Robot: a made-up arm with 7 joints. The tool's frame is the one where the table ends. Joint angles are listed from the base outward.
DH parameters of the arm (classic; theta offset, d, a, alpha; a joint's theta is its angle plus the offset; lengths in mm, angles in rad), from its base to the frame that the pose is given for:
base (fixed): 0 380 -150 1.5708
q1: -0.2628 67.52 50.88 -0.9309
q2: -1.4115 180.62 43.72 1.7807
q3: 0.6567 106.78 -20 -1.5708
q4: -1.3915 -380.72 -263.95 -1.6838
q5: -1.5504 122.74 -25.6 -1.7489
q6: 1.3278 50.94 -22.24 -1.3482
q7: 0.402 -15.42 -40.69 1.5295
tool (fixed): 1.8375 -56.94 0 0
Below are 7 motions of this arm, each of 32 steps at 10 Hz.
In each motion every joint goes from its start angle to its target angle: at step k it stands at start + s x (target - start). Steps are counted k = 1, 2, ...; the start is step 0. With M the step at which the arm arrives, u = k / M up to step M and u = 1 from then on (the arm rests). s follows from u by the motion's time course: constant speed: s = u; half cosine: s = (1 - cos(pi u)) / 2; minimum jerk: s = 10 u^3 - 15 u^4 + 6 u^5.
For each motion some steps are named. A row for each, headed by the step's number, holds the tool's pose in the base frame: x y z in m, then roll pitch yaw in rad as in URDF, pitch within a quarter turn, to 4 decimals.
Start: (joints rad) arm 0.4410 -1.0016 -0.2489 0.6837 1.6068 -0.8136 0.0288
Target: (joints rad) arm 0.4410 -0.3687 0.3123 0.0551 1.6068 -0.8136 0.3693
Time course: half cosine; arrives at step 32
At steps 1, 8, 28, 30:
1: 0.1543 -0.1671 0.0914 -2.4763 -0.1228 0.8606
8: 0.1437 -0.2072 0.0801 -2.4634 -0.0464 0.8627
28: 0.1631 -0.4799 0.1620 -2.6013 0.2591 0.7144
30: 0.1654 -0.4889 0.1696 -2.6118 0.2627 0.7043

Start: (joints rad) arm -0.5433 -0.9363 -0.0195 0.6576 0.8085 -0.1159 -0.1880
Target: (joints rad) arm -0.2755 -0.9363 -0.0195 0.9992 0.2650 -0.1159 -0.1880
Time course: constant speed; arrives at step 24
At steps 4, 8, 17, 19, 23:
4: -0.3203 -0.2397 0.0274 -0.2185 0.9328 2.5790
8: -0.3034 -0.2224 0.0165 -0.2552 0.8699 2.5996
17: -0.2642 -0.1842 -0.0012 -0.3185 0.7442 2.6881
19: -0.2555 -0.1759 -0.0039 -0.3297 0.7196 2.7144
23: -0.2379 -0.1594 -0.0080 -0.3493 0.6741 2.7733

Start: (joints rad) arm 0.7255 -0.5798 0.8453 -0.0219 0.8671 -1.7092 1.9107
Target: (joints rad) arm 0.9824 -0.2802 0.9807 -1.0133 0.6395 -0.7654 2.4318
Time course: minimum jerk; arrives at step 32
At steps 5, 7, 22, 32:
5: -0.1188 -0.6716 0.2125 -0.1568 0.6012 1.6779
7: -0.1247 -0.6784 0.2243 -0.1865 0.6257 1.5851
22: -0.2453 -0.6961 0.3131 -0.4164 0.1198 0.1906
32: -0.2601 -0.6852 0.3088 -0.2502 -0.1204 -0.0288

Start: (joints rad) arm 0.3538 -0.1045 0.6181 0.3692 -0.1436 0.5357 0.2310
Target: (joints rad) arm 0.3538 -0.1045 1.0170 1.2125 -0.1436 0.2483 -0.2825
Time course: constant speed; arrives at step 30
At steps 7, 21, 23, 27, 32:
7: 0.1542 -0.4660 0.2526 1.6866 0.3131 -1.7258
21: 0.1478 -0.4521 0.1849 1.1275 0.1915 -1.5871
23: 0.1420 -0.4528 0.1736 1.0415 0.1793 -1.5748
27: 0.1263 -0.4566 0.1509 0.8661 0.1577 -1.5564
32: 0.1112 -0.4615 0.1342 0.7322 0.1431 -1.5484

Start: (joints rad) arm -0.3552 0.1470 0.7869 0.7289 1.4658 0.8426 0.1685
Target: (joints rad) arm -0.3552 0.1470 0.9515 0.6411 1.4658 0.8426 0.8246
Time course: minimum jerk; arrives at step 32
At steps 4, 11, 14, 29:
4: 0.0652 -0.4184 0.0256 2.8333 0.7502 -0.3107
11: 0.0675 -0.4426 0.0327 2.9137 0.7563 -0.3614
14: 0.0687 -0.4603 0.0383 2.9776 0.7606 -0.3962
29: 0.0710 -0.5216 0.0614 -3.0343 0.7745 -0.4979

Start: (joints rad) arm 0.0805 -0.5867 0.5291 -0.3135 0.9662 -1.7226 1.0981
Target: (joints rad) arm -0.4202 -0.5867 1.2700 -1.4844 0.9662 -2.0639 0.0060
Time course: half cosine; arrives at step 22
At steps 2, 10, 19, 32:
2: -0.1970 -0.6325 0.1380 -0.7336 0.5790 1.5958
10: -0.2478 -0.7337 0.4274 -1.2638 1.0403 1.3617
19: -0.1403 -0.6438 0.7859 3.1036 1.3653 0.2226
32: -0.1264 -0.6267 0.8085 2.8941 1.3600 0.0977

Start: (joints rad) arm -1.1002 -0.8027 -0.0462 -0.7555 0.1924 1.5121 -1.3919
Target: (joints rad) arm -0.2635 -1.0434 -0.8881 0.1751 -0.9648 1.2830 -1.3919
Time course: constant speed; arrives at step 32
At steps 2, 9, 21, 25, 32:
2: -0.4624 -0.3996 0.4267 0.0892 -1.0772 -2.6336
9: -0.4681 -0.3172 0.2790 -0.1390 -0.7608 -2.7947
21: -0.3136 -0.1789 0.0751 -0.6210 -0.2148 -2.9200
25: -0.2271 -0.1400 0.0414 -0.7798 -0.0362 -2.9377
32: -0.0581 -0.0865 0.0395 -1.0301 0.2720 -2.9384

